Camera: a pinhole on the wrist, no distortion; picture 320 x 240 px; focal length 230.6 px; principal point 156.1 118.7 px. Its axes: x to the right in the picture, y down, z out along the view. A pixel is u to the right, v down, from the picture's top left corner.
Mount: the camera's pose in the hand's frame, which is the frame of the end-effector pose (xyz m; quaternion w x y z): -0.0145 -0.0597 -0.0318 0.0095 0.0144 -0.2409 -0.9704
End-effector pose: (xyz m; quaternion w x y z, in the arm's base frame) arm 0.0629 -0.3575 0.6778 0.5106 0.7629 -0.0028 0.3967
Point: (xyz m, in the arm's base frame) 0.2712 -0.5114 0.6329
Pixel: 88 229
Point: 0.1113 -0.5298 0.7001
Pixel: 156 86
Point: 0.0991 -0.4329 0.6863
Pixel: 124 77
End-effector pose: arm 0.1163 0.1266 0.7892 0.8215 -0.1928 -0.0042 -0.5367
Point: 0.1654 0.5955 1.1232
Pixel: 282 157
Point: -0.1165 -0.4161 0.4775
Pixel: behind the camera
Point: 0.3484 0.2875 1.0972
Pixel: 130 117
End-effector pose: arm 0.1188 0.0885 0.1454 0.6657 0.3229 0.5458 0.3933
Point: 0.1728 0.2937 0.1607
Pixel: outside the picture
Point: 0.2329 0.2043 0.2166
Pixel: 45 48
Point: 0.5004 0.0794 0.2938
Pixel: 164 171
